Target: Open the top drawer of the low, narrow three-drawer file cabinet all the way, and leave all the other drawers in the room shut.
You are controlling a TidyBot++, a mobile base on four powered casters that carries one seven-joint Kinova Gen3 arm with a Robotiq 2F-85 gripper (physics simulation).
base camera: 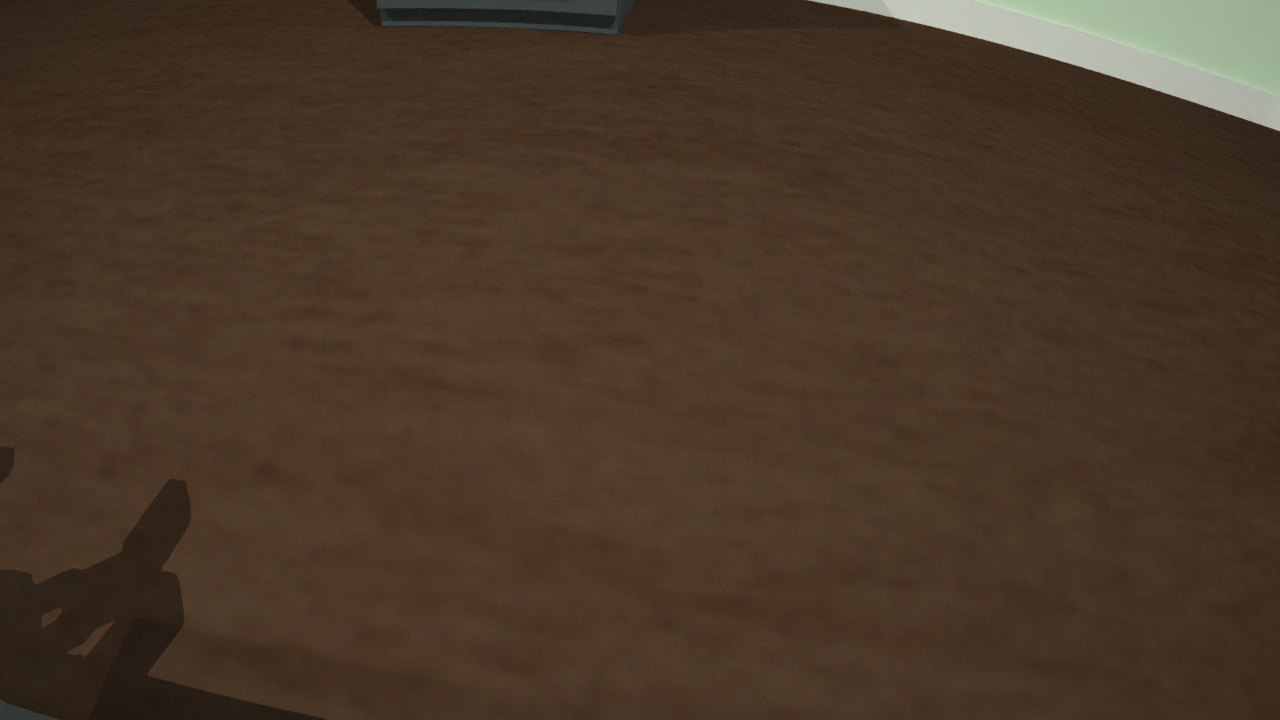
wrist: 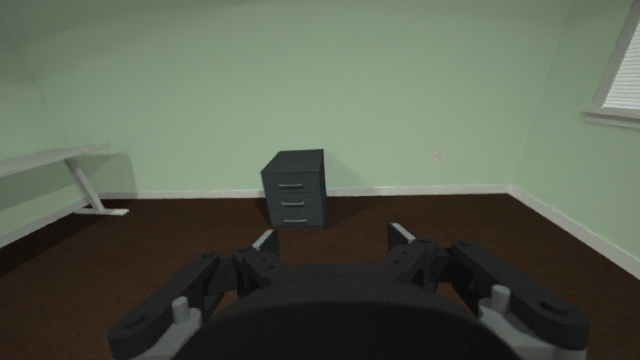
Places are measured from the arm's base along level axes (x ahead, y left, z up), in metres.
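Where they show: gripper, fingertip midpoint: (wrist: 332,238).
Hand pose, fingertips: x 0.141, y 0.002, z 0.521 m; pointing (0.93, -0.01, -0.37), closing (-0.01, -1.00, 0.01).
Things, the pixels of their top centre, and the offset from my fingertips. "spot": a spot on its surface instead. Level surfaces: height alone.
- cabinet, surface spot: (base camera: 499,17) spot: 1.164 m ahead, 0.261 m left, 0.898 m down
- white table, surface height: 0.198 m down
- small outlet, top centre: (wrist: 436,150) 1.605 m ahead, 1.010 m right, 0.461 m down
- brown floor, surface height: 0.918 m down
The low, narrow file cabinet (wrist: 300,162) is dark blue-grey and stands against the far wall, a little left of the middle in the wrist view. Its three drawers all look shut. The top drawer (wrist: 291,191) has a thin light bar handle. In the base camera view the bottom edge of the cabinet (base camera: 499,17) shows at the top, left of the middle. My gripper (wrist: 332,238) is open, with nothing between its fingers. It is well short of the cabinet, which stands ahead and slightly left of it.
A white table (wrist: 45,157) with a slanted leg stands at the left wall. A window (wrist: 622,75) is on the right wall, and a small outlet (wrist: 435,156) is on the far wall. The arm's shadow (base camera: 134,582) falls on the brown floor (base camera: 671,358) at the lower left.
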